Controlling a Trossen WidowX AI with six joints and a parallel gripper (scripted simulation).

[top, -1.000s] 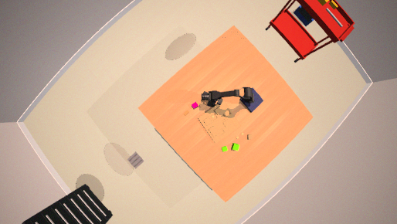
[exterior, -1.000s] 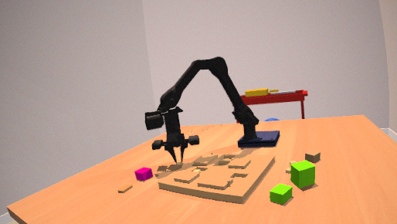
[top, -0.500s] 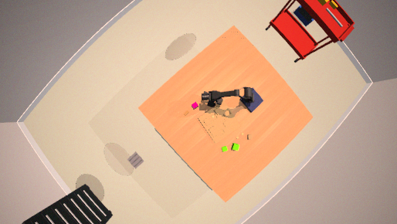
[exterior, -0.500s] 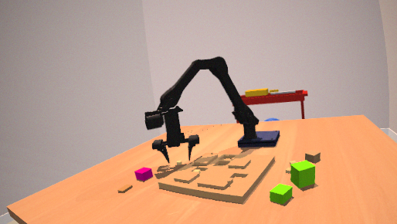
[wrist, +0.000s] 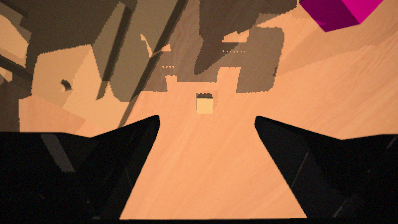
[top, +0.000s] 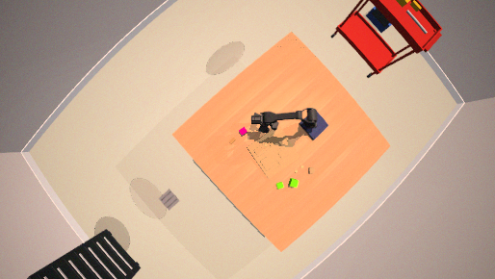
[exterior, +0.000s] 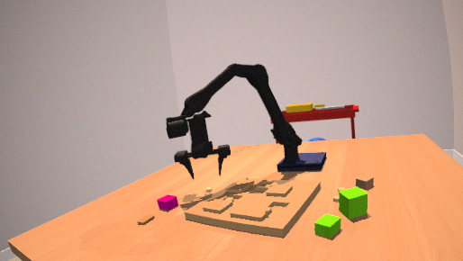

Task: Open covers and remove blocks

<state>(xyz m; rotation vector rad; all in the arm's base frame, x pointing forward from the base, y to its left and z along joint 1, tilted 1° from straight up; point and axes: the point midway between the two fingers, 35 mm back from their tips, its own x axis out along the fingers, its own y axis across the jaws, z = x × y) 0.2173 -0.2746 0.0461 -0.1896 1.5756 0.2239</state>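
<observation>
Now: the tan puzzle board 13 cm ahead of my gripper tip, 18 cm to the left of it and 3 cm below it. Also, from my gripper tip: magenta block: 14 cm ahead, 9 cm to the right, 3 cm below; then small green block: 30 cm ahead, 39 cm to the left, 4 cm below; then large green block: 22 cm ahead, 46 cm to the left, 2 cm below.
</observation>
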